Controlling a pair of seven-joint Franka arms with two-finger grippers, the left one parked.
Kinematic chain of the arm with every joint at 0, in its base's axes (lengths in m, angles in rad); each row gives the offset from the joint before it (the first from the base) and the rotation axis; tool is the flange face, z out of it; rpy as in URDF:
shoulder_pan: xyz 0 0 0.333 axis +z
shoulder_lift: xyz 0 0 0 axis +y
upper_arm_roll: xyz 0 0 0.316 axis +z
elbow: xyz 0.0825 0 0 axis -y
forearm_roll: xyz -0.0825 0 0.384 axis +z
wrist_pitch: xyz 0 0 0 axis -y
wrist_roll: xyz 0.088 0 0 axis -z
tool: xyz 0 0 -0.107 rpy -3.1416 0 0
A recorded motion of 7 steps. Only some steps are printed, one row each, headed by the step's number.
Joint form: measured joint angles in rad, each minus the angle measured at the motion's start. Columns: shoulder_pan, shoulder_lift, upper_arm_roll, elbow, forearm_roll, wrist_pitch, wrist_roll.
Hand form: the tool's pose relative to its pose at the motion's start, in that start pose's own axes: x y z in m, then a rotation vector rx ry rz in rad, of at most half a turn. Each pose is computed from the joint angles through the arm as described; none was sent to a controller.
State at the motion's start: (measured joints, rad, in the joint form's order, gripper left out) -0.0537 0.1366 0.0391 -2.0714 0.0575 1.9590 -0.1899
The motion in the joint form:
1: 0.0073 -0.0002 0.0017 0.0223 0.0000 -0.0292 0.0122
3: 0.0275 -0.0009 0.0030 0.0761 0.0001 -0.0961 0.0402
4: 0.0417 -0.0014 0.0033 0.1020 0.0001 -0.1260 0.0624
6: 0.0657 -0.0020 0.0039 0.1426 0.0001 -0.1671 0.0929
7: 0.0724 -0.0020 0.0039 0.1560 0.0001 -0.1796 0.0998
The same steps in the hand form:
1: 0.0015 -0.0053 -0.0078 -0.0002 -0.0074 0.0023
3: 0.0046 -0.0184 -0.0272 -0.0023 -0.0215 0.0065
4: 0.0061 -0.0271 -0.0367 -0.0051 -0.0263 0.0133
6: 0.0084 -0.0418 -0.0518 -0.0110 -0.0283 0.0178
7: 0.0090 -0.0460 -0.0568 -0.0126 -0.0280 0.0174

